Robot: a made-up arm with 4 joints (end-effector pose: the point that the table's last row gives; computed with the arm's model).
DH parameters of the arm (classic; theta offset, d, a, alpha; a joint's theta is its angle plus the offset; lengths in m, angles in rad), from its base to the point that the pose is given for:
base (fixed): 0 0.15 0 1.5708
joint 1: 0 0.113 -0.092 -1.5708
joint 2: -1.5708 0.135 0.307 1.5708
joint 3: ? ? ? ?
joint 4: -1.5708 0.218 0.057 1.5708
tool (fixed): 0 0.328 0 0
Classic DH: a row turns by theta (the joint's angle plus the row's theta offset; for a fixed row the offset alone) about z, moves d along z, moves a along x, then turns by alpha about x.
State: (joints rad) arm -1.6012 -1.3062 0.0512 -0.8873
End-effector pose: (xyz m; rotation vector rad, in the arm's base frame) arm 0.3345 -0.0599 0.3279 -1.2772 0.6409 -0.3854
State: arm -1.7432 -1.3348 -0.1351 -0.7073
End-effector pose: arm 0.4340 -0.1148 0.2961 -1.2535 0.7829 -0.5767
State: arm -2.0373 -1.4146 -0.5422 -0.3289
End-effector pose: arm 0.5908 -0.2433 0.2343 -1.1594 1.0102 -0.9806
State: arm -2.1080 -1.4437 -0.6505 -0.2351
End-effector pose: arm 0.6201 -0.2719 0.2242 -1.1251 1.0415 -1.0803
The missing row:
joint 3: -1.5708 -0.142 0.046 1.5708
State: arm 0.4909 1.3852 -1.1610 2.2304
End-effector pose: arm -0.1659 0.2558 0.3092 -1.2490 2.0647 1.5081
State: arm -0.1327 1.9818 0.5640 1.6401
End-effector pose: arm -0.1145 0.3894 0.0768 -1.5896 0.6267 1.1579
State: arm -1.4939 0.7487 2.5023 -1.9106
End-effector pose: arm 0.0970 -0.6372 0.0162 0.6373 -1.1100 2.3882
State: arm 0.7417 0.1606 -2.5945 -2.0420
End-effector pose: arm -0.3977 -0.5540 0.2895 2.2655 -0.7325 -1.6434
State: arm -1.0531 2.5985 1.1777 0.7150
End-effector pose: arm -0.1997 0.1552 0.4937 -0.0285 -0.3938 1.9243
